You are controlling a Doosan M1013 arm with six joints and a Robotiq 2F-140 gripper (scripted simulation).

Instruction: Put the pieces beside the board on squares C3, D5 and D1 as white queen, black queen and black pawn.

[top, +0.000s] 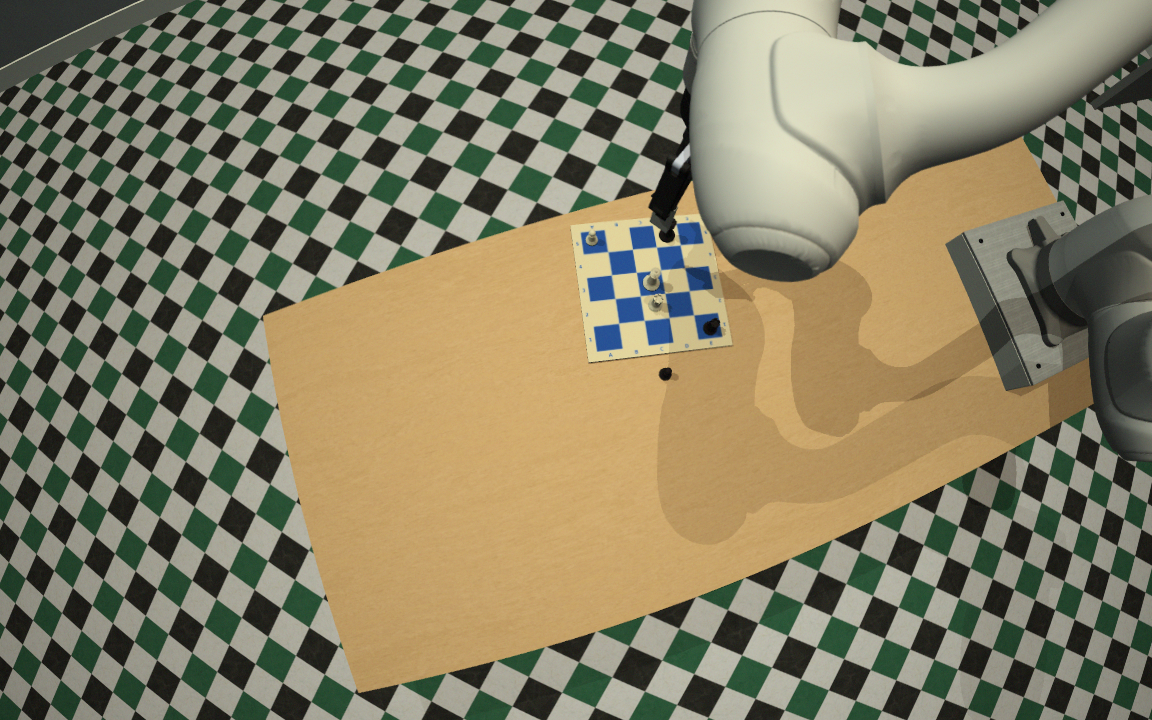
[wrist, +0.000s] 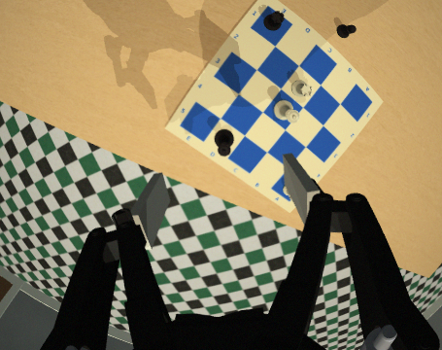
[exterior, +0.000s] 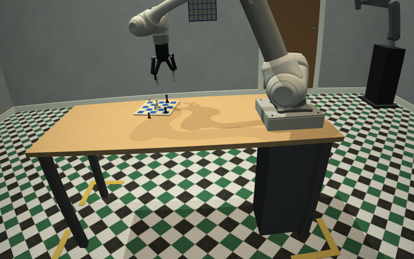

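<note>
Right now the black pawn is 70 mm ahead of my hand, 210 mm to the left of it and 140 mm below it. From my hand the other things lie so: white queen (50 mm ahead, 70 mm to the left, 120 mm below); then cream board (50 mm ahead, 70 mm to the left, 150 mm below); then black queen (120 mm below).
</note>
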